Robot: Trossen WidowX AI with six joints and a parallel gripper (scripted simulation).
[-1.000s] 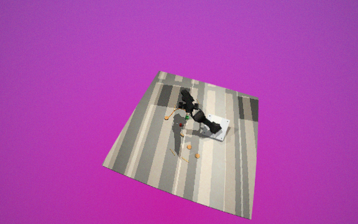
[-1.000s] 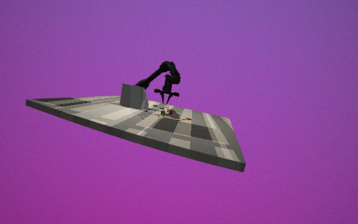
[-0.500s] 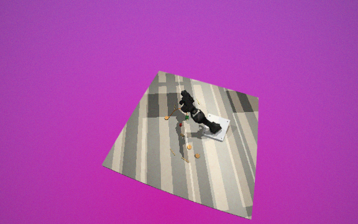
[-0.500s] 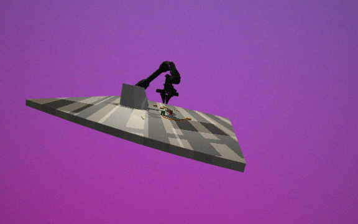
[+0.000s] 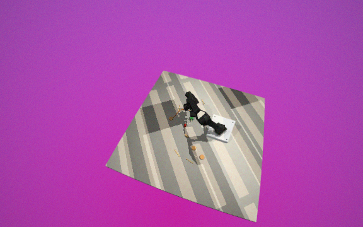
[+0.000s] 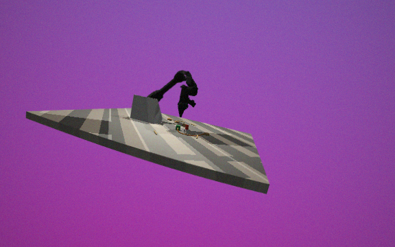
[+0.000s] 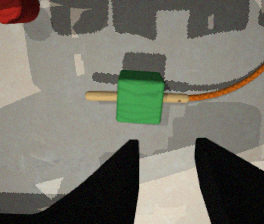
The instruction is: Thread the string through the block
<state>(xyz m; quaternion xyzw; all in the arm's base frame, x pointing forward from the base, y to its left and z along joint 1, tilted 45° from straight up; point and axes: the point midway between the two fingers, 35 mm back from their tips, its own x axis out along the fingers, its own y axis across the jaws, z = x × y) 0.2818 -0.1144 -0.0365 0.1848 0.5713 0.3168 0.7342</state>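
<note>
Now: the green block 8 cm below my gripper tip and 1 cm to the left of it. Round my gripper tip: thin wooden stick (8 cm below); red object (11 cm to the left, 8 cm below, 4 cm ahead); round wooden button (20 cm ahead, 9 cm below, 6 cm to the left).
</note>
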